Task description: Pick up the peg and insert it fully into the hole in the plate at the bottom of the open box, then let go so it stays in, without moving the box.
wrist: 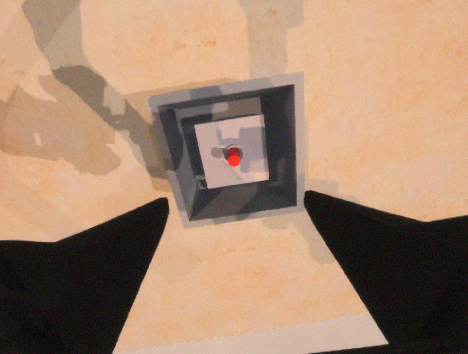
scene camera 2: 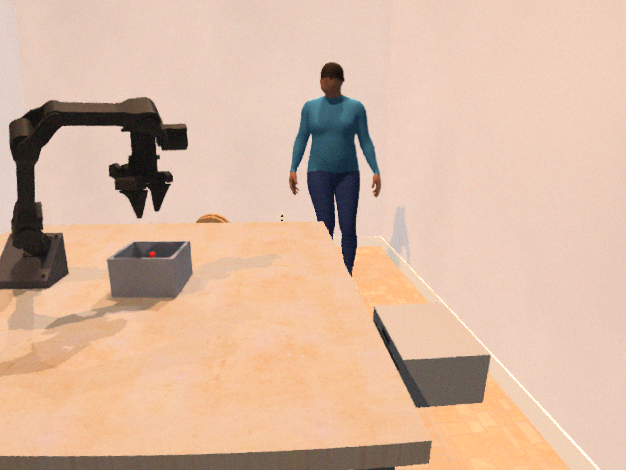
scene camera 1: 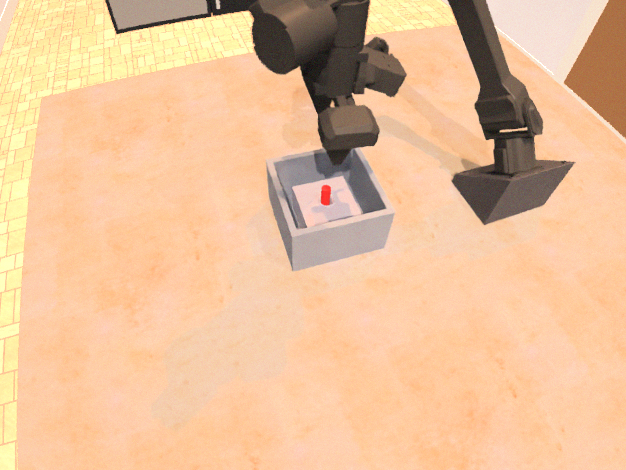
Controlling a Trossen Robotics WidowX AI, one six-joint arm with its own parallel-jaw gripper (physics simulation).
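Where they show: gripper, fingertip midpoint: (wrist: pixel 237 200) (scene camera 2: pixel 148 215); arm's base at its link origin: (scene camera 2: pixel 38 246) (scene camera 1: pixel 516 171).
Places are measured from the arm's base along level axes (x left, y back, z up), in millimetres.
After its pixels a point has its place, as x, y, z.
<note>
A red peg (scene camera 1: pixel 325 195) @(-55, -335, -12) (scene camera 2: pixel 152 254) @(-67, -335, -5) (wrist: pixel 233 157) @(-61, -328, -3) stands upright in the hole at the middle of the pale square plate (scene camera 1: pixel 309 215) @(-40, -366, -33) (wrist: pixel 215 172) @(-90, -352, -33), with its upper part showing above the plate. How deep it sits cannot be told. The plate lies at the bottom of the open grey box (scene camera 1: pixel 338 240) @(20, -341, -31) (scene camera 2: pixel 141 278) @(-140, -327, -42) (wrist: pixel 300 145) @(15, -326, 7), which stands on the table. My gripper (scene camera 2: pixel 149 214) @(-62, -333, 96) (wrist: pixel 237 200) @(-62, -333, 96) is open and empty. It points down and hangs above the box, clear of its walls. In scene camera 1 its fingertips overlap the box's back wall.
The arm's wedge-shaped base (scene camera 1: pixel 515 194) @(35, -21, -16) (scene camera 2: pixel 53 260) @(-33, -56, -29) stands on the table (scene camera 1: pixel 404 354) @(200, -302, -90) (scene camera 2: pixel 252 379) @(-483, -613, -91) beside the box. A grey block-shaped unit (scene camera 2: pixel 450 379) stands beyond the table's right edge in scene camera 2. A person (scene camera 2: pixel 333 136) stands behind the table.
</note>
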